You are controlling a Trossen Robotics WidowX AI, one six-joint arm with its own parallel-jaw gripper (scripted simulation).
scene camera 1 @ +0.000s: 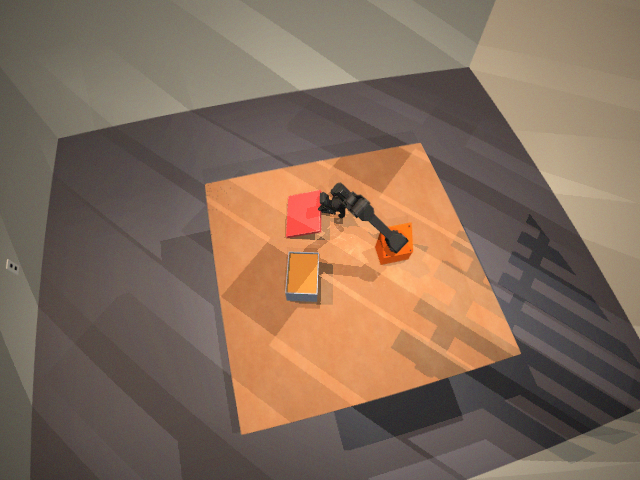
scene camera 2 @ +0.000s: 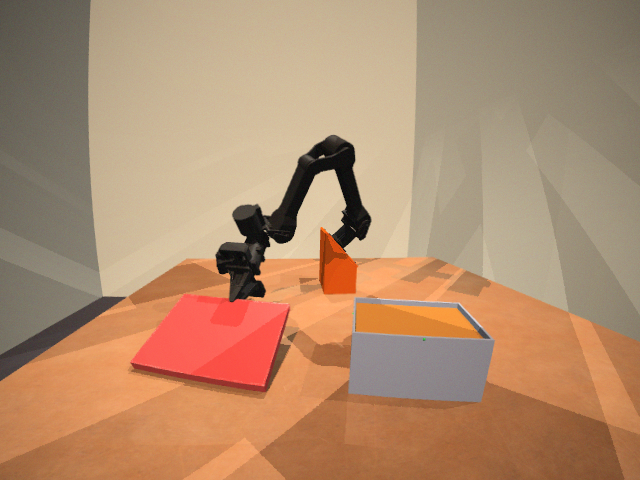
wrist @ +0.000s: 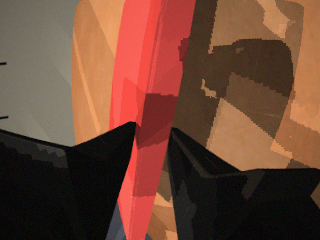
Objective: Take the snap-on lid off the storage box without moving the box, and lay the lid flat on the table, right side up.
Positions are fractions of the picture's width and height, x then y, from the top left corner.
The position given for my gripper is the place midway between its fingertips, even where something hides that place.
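A red lid is visible to me in scene camera 2 (scene camera 2: 0.32, 0.71), in scene camera 1 (scene camera 1: 0.47, 0.45) and in the wrist view (wrist: 0.47, 0.22). I can see my gripper (scene camera 2: 0.36, 0.63) (wrist: 0.48, 0.55) too. There is also a grey storage box (scene camera 2: 0.64, 0.73).
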